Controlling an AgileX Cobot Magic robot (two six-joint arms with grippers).
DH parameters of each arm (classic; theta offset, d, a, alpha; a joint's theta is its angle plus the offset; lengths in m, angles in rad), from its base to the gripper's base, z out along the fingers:
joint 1: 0 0.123 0 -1.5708
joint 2: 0.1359 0 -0.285 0
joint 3: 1.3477 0 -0.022 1.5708
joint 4: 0 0.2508 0 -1.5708
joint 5: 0 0 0.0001 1.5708
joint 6: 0 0.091 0 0
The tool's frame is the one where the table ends.
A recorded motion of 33 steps. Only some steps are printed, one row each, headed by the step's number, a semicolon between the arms.
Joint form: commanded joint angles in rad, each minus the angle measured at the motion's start. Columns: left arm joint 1, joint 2, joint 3, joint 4, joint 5, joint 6; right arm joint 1, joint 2, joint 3, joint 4, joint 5, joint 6.
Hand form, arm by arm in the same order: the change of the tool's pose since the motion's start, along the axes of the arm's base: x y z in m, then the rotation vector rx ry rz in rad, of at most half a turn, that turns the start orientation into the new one. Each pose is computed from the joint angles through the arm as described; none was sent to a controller.
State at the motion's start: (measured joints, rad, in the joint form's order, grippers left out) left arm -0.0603 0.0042 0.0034 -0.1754 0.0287 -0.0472; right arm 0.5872 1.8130 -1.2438 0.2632 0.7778 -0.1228
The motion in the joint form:
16: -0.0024 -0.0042 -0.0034 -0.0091 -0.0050 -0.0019; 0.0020 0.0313 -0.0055 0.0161 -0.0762 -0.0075
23: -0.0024 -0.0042 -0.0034 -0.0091 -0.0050 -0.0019; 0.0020 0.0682 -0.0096 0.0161 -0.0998 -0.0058
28: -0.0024 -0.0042 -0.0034 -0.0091 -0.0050 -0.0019; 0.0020 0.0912 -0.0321 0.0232 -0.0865 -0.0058
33: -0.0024 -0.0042 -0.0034 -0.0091 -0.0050 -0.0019; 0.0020 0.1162 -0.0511 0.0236 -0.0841 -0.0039
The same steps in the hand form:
16: -0.0006 0.0000 0.0018 -0.0118 -0.0118 -0.0024; 0.0082 0.0058 -0.0078 0.0288 -0.0397 -0.0167
23: -0.0006 0.0000 0.0018 -0.0118 -0.0118 -0.0024; 0.0129 0.0084 -0.0201 0.0206 -0.0327 -0.0238
28: -0.0006 0.0000 0.0018 -0.0118 -0.0118 -0.0024; 0.0164 0.0116 -0.0234 0.0197 -0.0172 -0.0244
33: -0.0006 0.0000 0.0018 -0.0118 -0.0118 -0.0024; 0.0205 0.0144 -0.0283 0.0159 -0.0093 -0.0259

